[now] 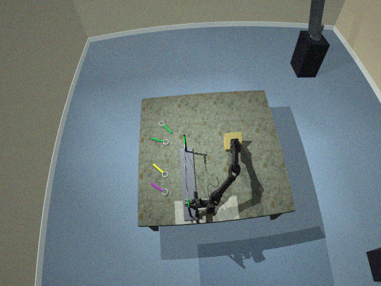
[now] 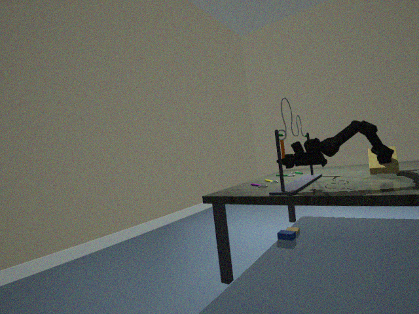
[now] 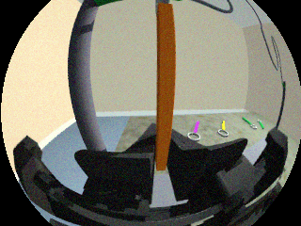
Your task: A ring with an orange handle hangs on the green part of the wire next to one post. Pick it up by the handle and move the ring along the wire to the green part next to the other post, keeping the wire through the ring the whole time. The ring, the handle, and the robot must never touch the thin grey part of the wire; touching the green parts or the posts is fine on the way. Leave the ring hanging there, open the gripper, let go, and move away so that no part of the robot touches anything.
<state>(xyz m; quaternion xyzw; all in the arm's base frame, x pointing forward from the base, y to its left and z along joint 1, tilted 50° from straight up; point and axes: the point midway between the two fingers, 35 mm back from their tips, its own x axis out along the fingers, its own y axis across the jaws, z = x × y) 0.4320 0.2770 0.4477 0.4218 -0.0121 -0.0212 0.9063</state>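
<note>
The orange-handled ring lies 40 mm behind my gripper tip and 80 mm above it.
</note>
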